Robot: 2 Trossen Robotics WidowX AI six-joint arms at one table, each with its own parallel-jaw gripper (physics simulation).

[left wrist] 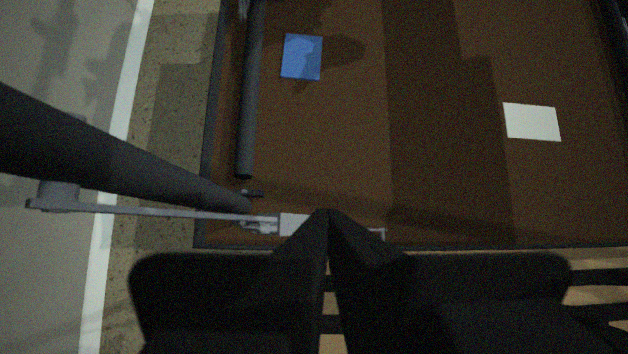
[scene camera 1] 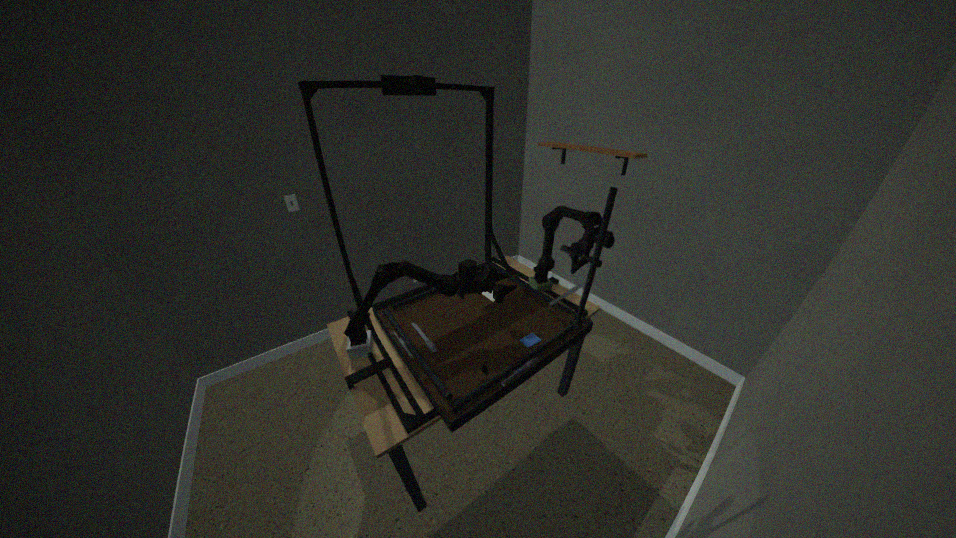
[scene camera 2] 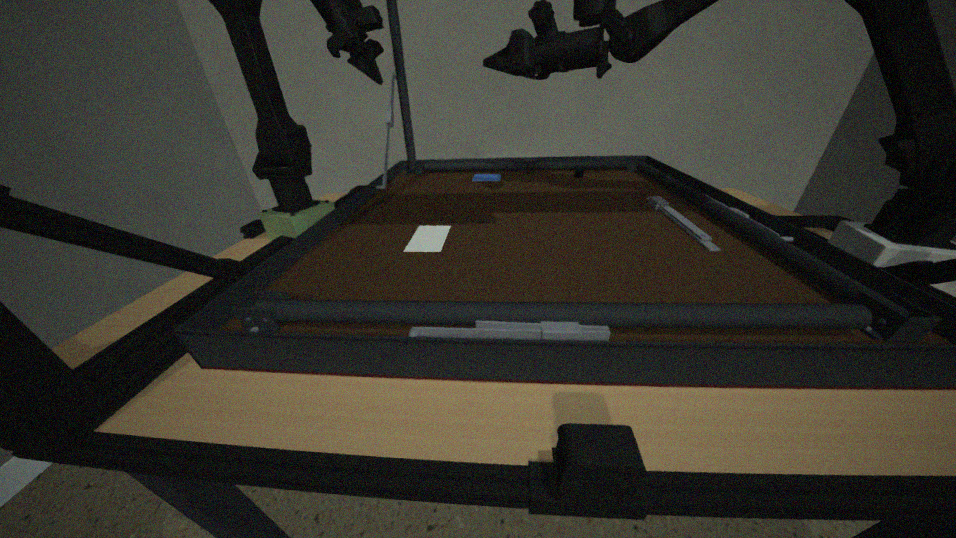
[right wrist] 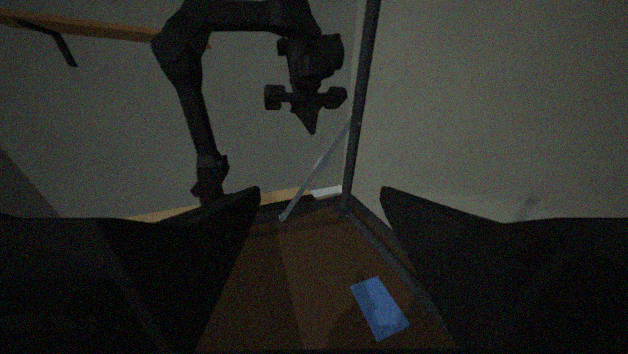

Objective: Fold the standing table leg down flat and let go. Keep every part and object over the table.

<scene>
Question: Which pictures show my right gripper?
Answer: Scene camera 1, scene camera 2 and the right wrist view only.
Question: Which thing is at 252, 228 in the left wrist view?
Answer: A thin grey brace.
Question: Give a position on a folded leg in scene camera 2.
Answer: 630, 164
</scene>
